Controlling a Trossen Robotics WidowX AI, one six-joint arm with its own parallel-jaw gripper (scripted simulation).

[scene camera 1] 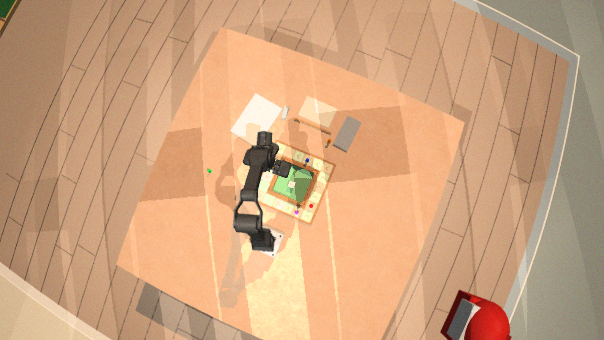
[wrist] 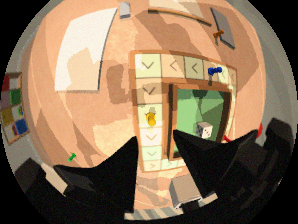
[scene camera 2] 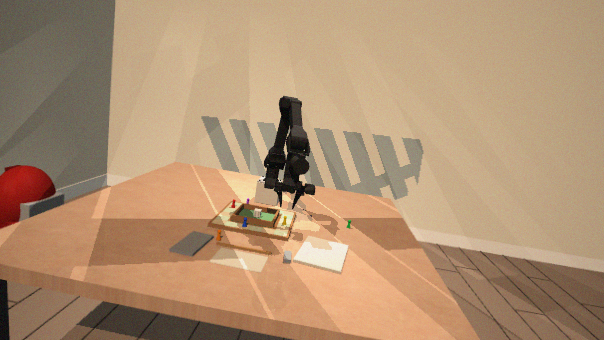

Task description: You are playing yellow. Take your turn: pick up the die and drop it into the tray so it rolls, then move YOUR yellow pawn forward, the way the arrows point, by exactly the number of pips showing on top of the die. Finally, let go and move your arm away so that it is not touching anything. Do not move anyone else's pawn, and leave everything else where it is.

Labels:
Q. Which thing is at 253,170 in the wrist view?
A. My gripper.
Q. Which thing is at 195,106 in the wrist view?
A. A green tray.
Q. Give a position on a green tray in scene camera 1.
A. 302,178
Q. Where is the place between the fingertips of my gripper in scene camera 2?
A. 286,208

